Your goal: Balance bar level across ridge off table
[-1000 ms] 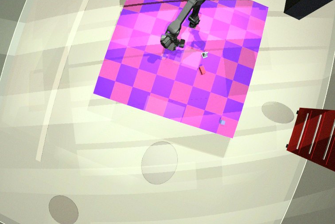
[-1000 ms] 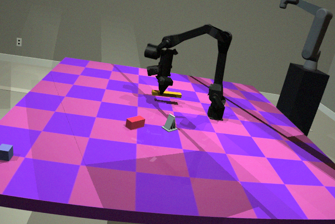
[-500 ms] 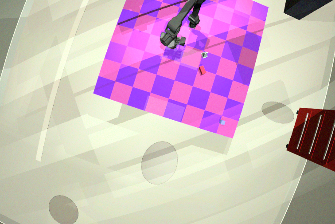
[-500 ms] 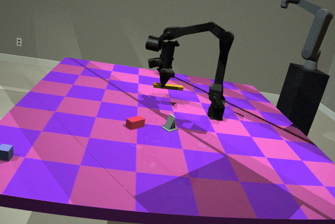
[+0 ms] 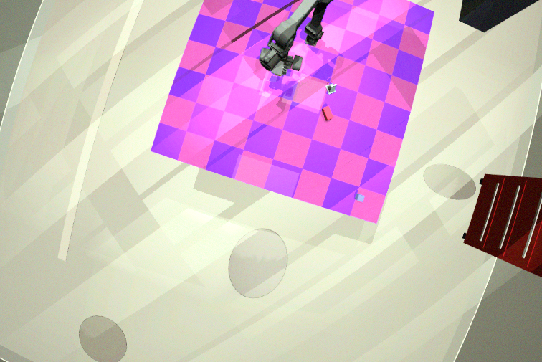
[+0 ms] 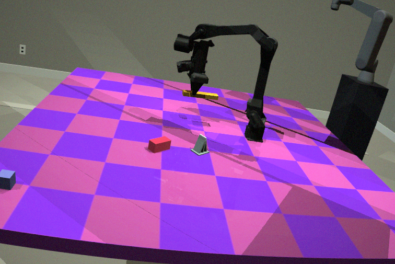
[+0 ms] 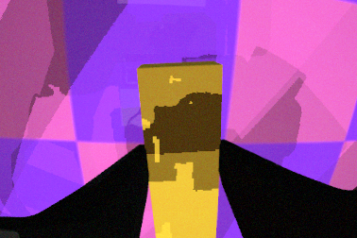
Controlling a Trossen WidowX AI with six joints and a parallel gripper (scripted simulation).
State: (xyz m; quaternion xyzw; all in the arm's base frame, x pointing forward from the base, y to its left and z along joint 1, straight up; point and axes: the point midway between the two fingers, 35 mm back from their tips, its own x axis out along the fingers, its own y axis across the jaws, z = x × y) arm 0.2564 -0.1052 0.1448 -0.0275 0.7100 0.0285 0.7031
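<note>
My gripper tip is now 120 mm short of the red block, 300 mm to the right of it and 90 mm above it. Round my gripper tip: blue cube (480 mm ahead, 610 mm to the left, 90 mm below); yellow bar (30 mm behind).
</note>
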